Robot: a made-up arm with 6 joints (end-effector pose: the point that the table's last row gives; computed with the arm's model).
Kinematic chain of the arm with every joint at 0, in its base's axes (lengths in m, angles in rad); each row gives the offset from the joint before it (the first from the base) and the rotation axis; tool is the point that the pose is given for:
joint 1: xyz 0 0 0.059 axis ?
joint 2: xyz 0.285 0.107 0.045 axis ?
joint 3: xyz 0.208 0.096 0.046 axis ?
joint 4: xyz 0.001 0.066 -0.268 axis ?
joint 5: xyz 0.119 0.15 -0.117 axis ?
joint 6: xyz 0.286 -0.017 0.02 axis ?
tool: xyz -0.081 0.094 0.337
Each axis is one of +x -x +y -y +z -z.
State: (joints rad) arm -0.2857 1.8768 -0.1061 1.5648 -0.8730 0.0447
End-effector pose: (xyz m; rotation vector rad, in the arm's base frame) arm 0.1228 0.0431 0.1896 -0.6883 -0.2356 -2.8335
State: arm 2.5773 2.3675 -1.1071 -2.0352 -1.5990 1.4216
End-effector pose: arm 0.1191 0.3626 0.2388 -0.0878 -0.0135 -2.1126
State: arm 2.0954 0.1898 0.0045 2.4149 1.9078 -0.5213
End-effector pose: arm -0.5070 0.3634 0.3220 -0.3895 -0.5437 -2.3267
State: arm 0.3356 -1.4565 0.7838 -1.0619 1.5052 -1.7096
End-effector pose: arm 0.3774 -0.3428 -0.6555 1.5620 -1.1454 -0.4058
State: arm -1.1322 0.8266 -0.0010 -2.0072 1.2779 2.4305
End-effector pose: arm 0.7959 -0.1217 0.3860 0.3683 1.5006 -2.4986
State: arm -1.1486 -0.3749 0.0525 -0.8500 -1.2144 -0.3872
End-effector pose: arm 0.2628 0.3949 0.6715 -0.3474 -1.8580 -1.2618
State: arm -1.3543 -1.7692 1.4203 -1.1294 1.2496 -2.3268
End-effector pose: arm 0.5559 -0.4443 0.6981 -0.4187 2.3520 -0.6051
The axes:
joint 1: +y
joint 2: +z
joint 3: +x
joint 4: +z
joint 5: +y
joint 6: -z

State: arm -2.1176 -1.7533 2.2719 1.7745 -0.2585 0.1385
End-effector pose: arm -0.3481 0.1919 0.1050 0.1290 1.6388 0.2029
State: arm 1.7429 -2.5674 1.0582 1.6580 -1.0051 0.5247
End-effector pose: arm 0.0440 0.0686 -0.3132 -0.7795 -0.4747 -0.1100
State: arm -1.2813 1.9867 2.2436 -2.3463 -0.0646 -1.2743
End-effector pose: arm 0.0533 0.0902 0.0926 -0.2299 1.0002 0.4037
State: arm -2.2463 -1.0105 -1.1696 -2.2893 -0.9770 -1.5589
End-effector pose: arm -0.3340 -0.0877 0.4703 0.3818 -0.0983 -2.2338
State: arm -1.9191 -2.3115 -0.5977 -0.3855 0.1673 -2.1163
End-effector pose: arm -0.0245 -0.3329 -0.0907 0.7759 -1.4108 -0.0493
